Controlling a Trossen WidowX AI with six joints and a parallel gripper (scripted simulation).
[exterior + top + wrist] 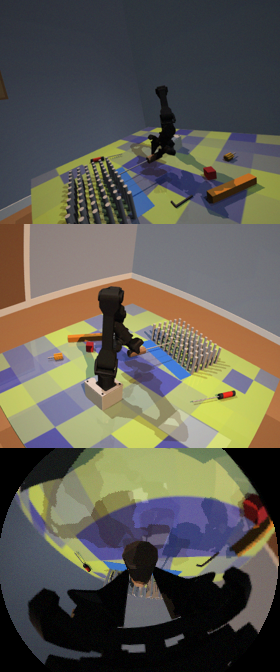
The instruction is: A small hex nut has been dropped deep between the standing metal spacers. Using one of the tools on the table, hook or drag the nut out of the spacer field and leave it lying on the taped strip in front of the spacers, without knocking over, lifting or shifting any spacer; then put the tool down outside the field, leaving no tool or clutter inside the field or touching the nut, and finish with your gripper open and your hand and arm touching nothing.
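My gripper tip is now 170 mm short of the blue taped strip, 60 mm to the left of it and 90 mm above it. Also, from my gripper tip: wooden-handled tool 100 mm ahead, 30 mm to the right, 10 mm below; then red cube 100 mm behind, 260 mm to the left, 70 mm below; then black hex key 120 mm ahead, 210 mm to the left, 80 mm below.
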